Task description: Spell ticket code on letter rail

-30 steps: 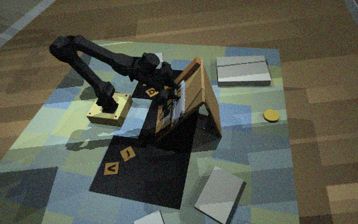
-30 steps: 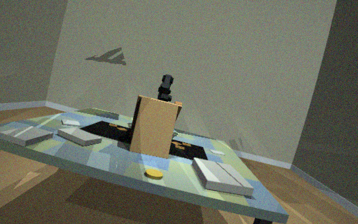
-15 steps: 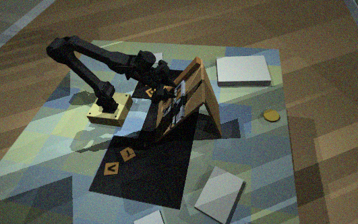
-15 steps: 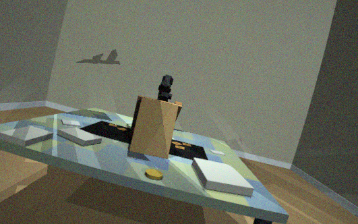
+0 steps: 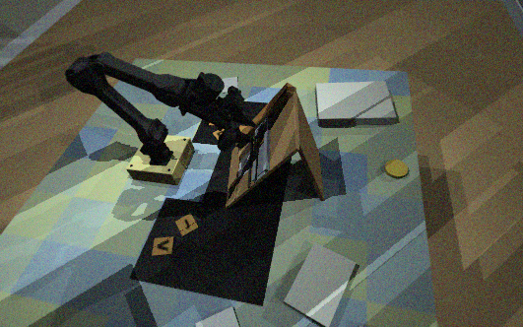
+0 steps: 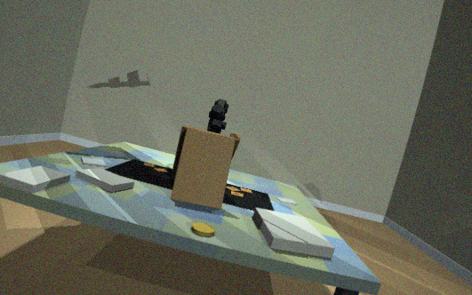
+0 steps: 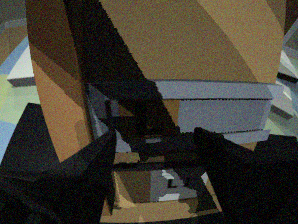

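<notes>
Right now my gripper tip is 180 mm past the j tile, 240 mm to the left of it and 180 mm above it. From my gripper tip the other things lie so: v tile (230 mm behind, 320 mm to the right, 180 mm below); white ticket (30 mm behind, 40 mm to the right, 100 mm below); black mat (130 mm behind, 30 mm to the right, 190 mm below).
</notes>
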